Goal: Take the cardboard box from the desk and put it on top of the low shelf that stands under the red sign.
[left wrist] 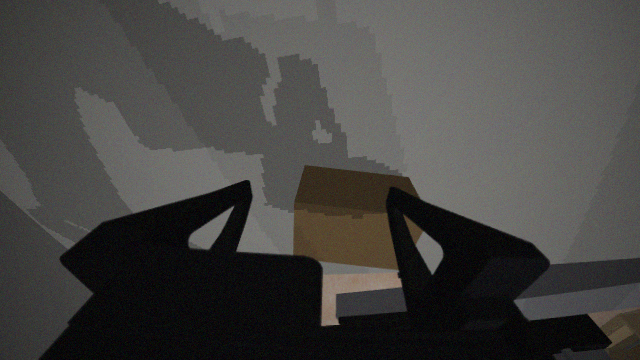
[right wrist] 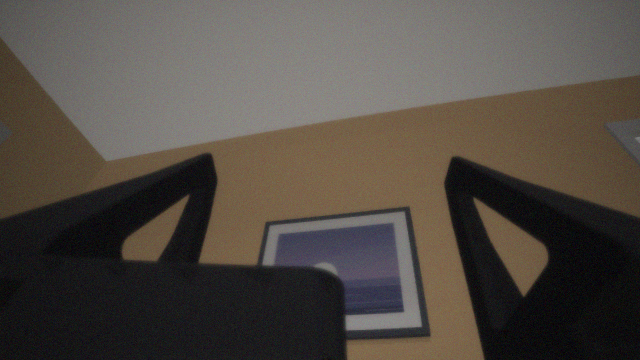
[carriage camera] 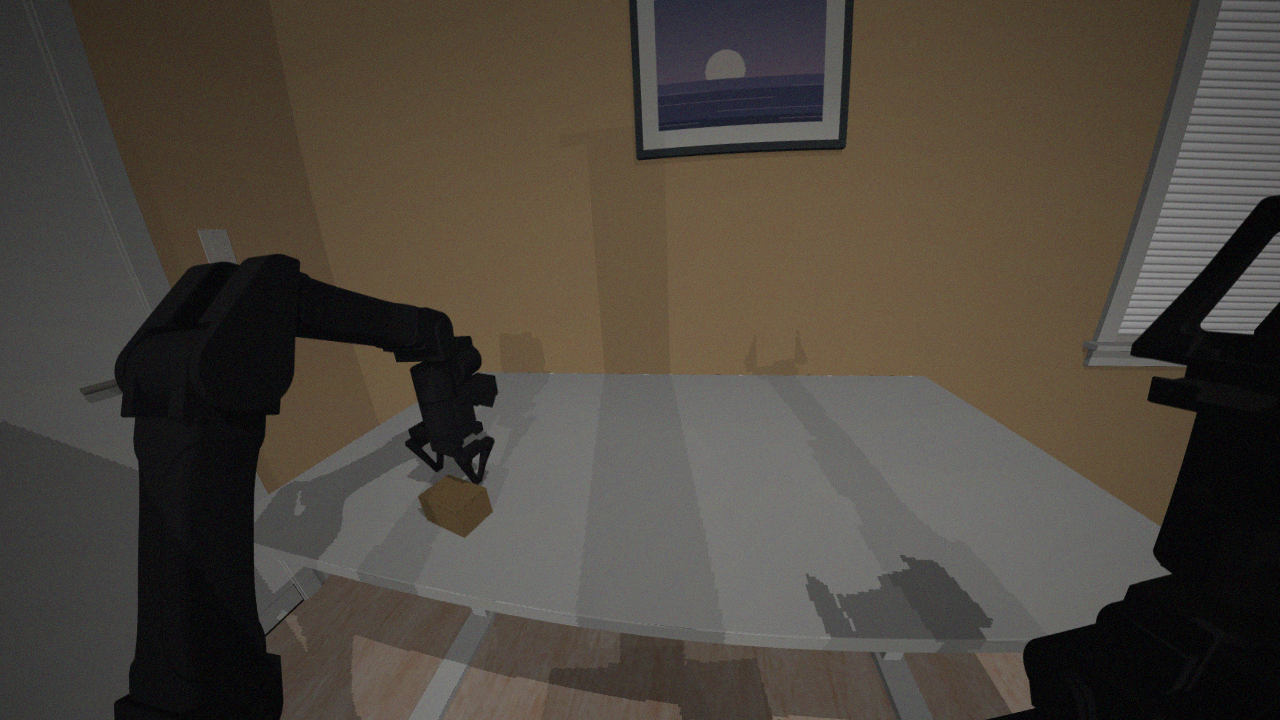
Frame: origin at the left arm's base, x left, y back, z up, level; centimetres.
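Seen in the pictures: left gripper, fingertip midpoint: [left wrist: 319,191] [carriage camera: 458,476]; right gripper, fingertip midpoint: [right wrist: 331,168].
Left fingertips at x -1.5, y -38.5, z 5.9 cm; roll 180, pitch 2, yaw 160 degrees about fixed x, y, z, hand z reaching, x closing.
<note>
A point is followed by its place in that frame.
The small brown cardboard box [carriage camera: 456,506] @[x -5.2, y -30.7, z 6.4 cm] [left wrist: 345,235] @[x -2.3, y -34.6, z 6.4 cm] sits on the grey-white desk [carriage camera: 760,537] @[x -49.6, y -27.3, z 1.4 cm] [left wrist: 475,125] @[x -13.2, y -38.1, z 1.4 cm], near the desk's front left part in the carriage view. My left gripper [carriage camera: 459,476] @[x -1.5, y -38.5, z 5.9 cm] [left wrist: 319,191] @[x -1.5, y -38.5, z 5.9 cm] is open and points down just behind the box. In the left wrist view the box shows between the fingertips, nearer the right-hand finger, which covers part of its right side. My right gripper [right wrist: 331,168] @[x -65.9, y -3.9, z 43.6 cm] is open and empty, raised and facing the wall; it is partly cut off at the carriage view's right edge. The low shelf and the red sign do not show in these views.
A framed sunset picture [carriage camera: 741,136] @[x -63.1, y -88.9, z 68.0 cm] [right wrist: 420,280] @[x -88.9, y -84.2, z 80.2 cm] hangs on the tan wall [carriage camera: 465,179] @[x 18.6, y -106.1, z 65.1 cm] [right wrist: 350,160] @[x -68.8, y -90.2, z 140.3 cm] behind the desk. A window with blinds [carriage camera: 1208,179] @[x -189.7, y -67.6, z 58.5 cm] is at the right. A grey door [carriage camera: 53,313] @[x 96.8, y -49.8, z 39.5 cm] with a handle is at the left. Desk legs [carriage camera: 456,662] stand on the wooden floor [carriage camera: 519,680] @[x 5.1, y -42.9, z -70.6 cm].
</note>
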